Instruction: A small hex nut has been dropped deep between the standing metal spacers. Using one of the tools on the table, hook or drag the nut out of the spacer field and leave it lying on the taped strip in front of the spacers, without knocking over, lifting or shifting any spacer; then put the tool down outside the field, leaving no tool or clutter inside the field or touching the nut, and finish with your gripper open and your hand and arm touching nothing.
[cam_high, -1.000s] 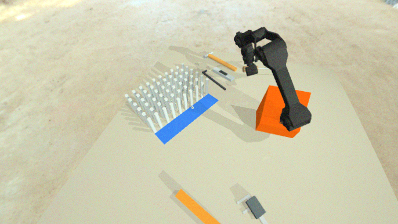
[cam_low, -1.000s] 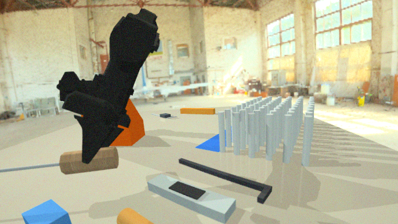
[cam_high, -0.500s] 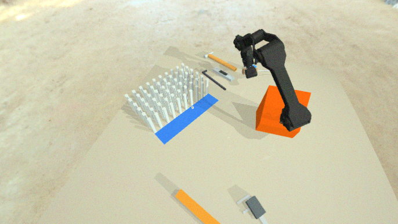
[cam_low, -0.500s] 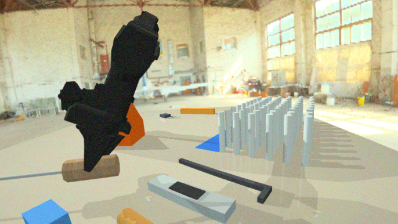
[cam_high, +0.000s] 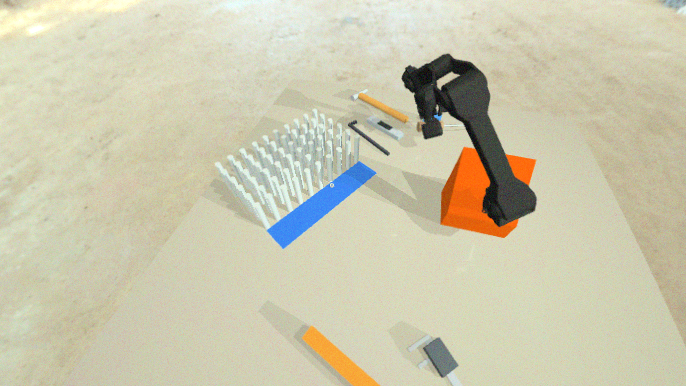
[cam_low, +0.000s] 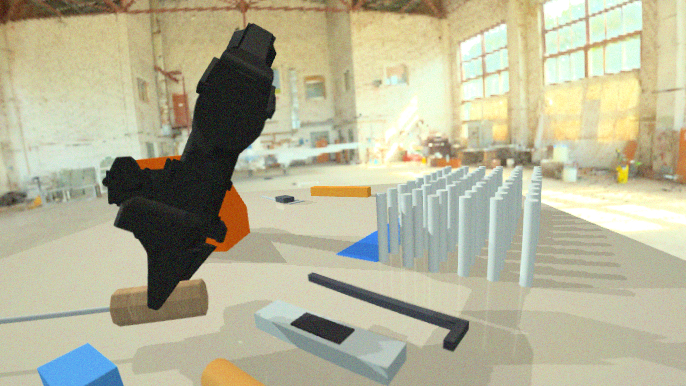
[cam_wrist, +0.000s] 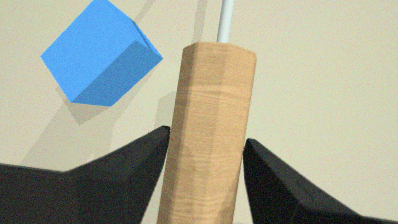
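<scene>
The blue cube is 100 mm to the right of my gripper tip, 20 mm below it and 20 mm behind it. Round my gripper tip: orange bar: 790 mm to the left, 150 mm ahead, 30 mm below; then blue taped strip: 380 mm to the left, 300 mm ahead, 40 mm below; then grey block: 170 mm ahead, 30 mm below.
</scene>
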